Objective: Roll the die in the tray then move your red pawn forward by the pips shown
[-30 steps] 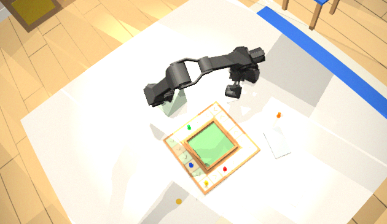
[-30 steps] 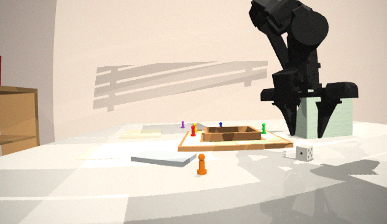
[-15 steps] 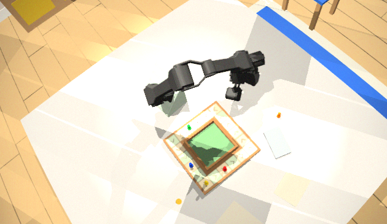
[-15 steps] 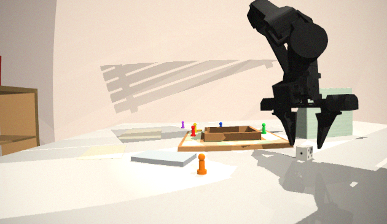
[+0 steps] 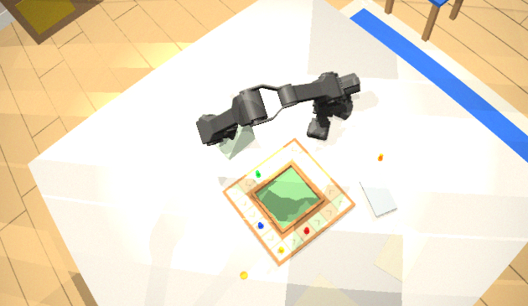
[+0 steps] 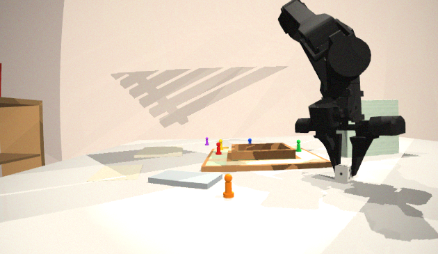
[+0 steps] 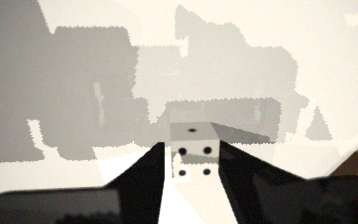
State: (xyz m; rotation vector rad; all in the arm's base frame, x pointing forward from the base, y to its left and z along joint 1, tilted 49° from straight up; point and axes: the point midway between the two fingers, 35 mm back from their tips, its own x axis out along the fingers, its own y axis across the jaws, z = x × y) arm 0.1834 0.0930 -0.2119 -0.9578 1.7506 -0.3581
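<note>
Right now my gripper tip is 190 mm short of the red pawn, 300 mm to the left of it and 20 mm below it. Round my gripper tip: white die: right at my gripper tip; orange pawn: 210 mm ahead, 20 mm to the left, 10 mm above; green pawn: 40 mm behind, 270 mm to the right, 20 mm above.
</note>
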